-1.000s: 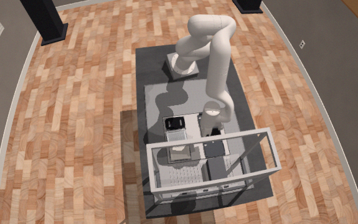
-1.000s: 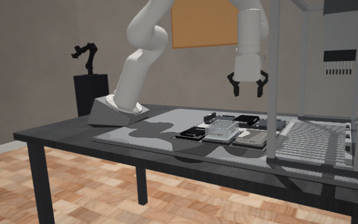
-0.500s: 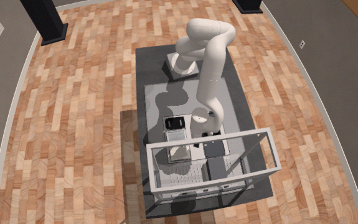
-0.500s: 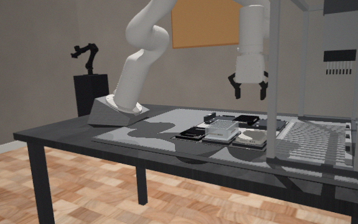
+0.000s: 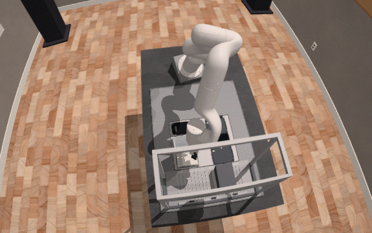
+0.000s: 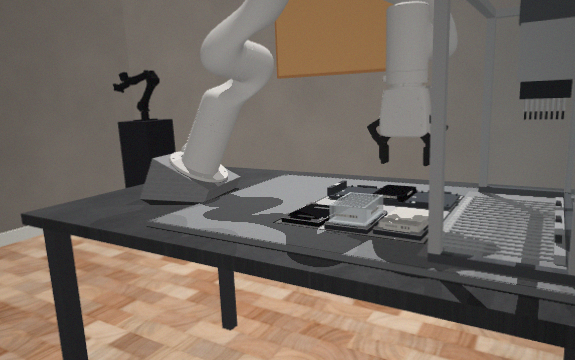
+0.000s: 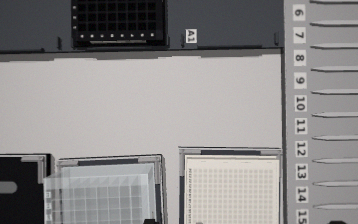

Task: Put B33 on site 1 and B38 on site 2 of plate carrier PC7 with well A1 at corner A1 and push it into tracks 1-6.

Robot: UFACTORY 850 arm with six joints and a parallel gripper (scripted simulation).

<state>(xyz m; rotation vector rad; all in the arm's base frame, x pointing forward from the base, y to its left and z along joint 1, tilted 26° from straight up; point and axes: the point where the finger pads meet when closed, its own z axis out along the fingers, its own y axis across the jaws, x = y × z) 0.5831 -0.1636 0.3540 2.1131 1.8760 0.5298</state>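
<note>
The nest S3 is 10 mm ahead of my hand, 40 mm to the right of it and 140 mm below it. From my hand the other things lie so: nest S1: 210 mm behind, 20 mm to the right, 140 mm below; then black 96-well plate B38: 70 mm behind, 200 mm to the left, 120 mm below; then frame post: 90 mm ahead, 200 mm to the right, 110 mm above.
</note>
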